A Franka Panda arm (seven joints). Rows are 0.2 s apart.
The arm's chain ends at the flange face. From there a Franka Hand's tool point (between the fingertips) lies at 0.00 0.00 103.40 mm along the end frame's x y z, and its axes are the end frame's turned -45 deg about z.
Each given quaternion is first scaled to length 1.
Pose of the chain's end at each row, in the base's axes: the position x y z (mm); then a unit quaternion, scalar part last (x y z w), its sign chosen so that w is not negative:
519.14, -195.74, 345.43, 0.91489, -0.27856, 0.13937, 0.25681
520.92, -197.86, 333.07, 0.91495, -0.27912, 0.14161, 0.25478
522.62, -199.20, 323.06, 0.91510, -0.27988, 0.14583, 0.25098
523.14, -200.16, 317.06, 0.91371, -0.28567, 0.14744, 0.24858
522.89, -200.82, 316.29, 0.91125, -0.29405, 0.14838, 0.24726
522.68, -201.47, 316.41, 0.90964, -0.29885, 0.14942, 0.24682
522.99, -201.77, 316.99, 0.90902, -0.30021, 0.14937, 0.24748
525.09, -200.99, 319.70, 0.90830, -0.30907, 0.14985, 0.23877
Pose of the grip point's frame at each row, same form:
530.71, -252.36, 259.69, 0.95185, 0.09276, 0.03048, 0.29060
533.01, -254.24, 247.24, 0.95211, 0.09226, 0.03333, 0.28958
535.69, -255.14, 237.08, 0.95255, 0.09162, 0.03868, 0.28768
536.31, -255.84, 230.93, 0.95348, 0.08574, 0.04109, 0.28608
535.82, -256.44, 230.09, 0.95442, 0.07705, 0.04246, 0.28522
535.53, -257.13, 230.23, 0.95476, 0.07200, 0.04359, 0.28521
535.70, -257.57, 230.87, 0.95471, 0.07051, 0.04329, 0.28580
537.98, -255.42, 232.73, 0.95744, 0.06205, 0.04707, 0.27794

